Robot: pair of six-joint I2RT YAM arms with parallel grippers.
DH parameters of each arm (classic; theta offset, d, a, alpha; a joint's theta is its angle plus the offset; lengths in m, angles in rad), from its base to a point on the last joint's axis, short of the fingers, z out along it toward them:
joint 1: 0 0.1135 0.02 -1.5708
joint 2: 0 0 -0.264 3.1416
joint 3: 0.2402 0 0.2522 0
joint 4: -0.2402 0 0.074 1.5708
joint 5: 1.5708 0 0 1.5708
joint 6: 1.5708 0.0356 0 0
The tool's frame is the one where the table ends.
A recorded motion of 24 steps. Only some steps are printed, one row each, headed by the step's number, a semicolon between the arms.
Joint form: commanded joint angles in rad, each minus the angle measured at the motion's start. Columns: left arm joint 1, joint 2, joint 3, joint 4, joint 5, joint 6; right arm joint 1, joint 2, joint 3, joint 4, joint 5, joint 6.
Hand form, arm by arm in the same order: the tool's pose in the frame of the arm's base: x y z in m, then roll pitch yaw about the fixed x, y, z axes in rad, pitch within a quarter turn. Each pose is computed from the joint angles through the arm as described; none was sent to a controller.
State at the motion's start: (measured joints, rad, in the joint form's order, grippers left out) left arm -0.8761 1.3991 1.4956 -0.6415 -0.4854 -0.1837; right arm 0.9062 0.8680 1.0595 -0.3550 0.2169 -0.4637
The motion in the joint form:
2: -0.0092 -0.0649 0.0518 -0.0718 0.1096 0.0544; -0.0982 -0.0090 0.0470 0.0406 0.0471 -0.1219
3: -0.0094 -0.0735 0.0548 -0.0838 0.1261 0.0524; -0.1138 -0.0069 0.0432 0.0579 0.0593 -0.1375
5: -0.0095 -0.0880 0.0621 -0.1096 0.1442 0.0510; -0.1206 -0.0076 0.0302 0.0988 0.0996 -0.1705
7: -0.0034 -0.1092 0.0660 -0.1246 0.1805 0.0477; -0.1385 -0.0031 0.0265 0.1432 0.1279 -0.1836
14: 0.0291 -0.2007 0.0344 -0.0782 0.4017 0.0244; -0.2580 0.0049 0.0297 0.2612 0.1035 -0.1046
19: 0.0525 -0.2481 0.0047 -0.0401 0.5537 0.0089; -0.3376 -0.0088 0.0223 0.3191 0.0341 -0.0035
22: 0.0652 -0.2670 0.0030 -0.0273 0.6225 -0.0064; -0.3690 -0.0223 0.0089 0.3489 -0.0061 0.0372
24: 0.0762 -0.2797 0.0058 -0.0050 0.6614 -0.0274; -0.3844 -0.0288 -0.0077 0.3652 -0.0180 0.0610
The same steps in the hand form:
2: 0.1866 -0.2076 0.4293 3.0049 1.1038 2.5259; 0.1300 0.1226 0.4243 -1.6843 0.9647 -1.1208
3: 0.1841 -0.2054 0.4312 3.0254 1.1015 2.5305; 0.1330 0.1210 0.4246 -1.6630 0.9524 -1.1302
5: 0.1796 -0.2009 0.4346 3.0442 1.0954 2.5319; 0.1355 0.1199 0.4248 -1.6134 0.9278 -1.1359
7: 0.1751 -0.1948 0.4395 3.0935 1.1005 2.5515; 0.1394 0.1178 0.4277 -1.5562 0.9266 -1.1363
14: 0.1594 -0.1759 0.4545 -2.8442 1.1654 2.7069; 0.1532 0.1020 0.4401 -1.3436 1.0298 -1.0496
19: 0.1515 -0.1671 0.4591 -2.6217 1.1864 2.7990; 0.1563 0.0894 0.4462 -1.1496 1.1154 -0.8750
22: 0.1476 -0.1624 0.4638 -2.4999 1.1938 2.8641; 0.1557 0.0841 0.4471 -1.0461 1.1379 -0.7655
24: 0.1454 -0.1586 0.4695 -2.3768 1.2060 2.9583; 0.1566 0.0819 0.4443 -1.0063 1.1540 -0.7279

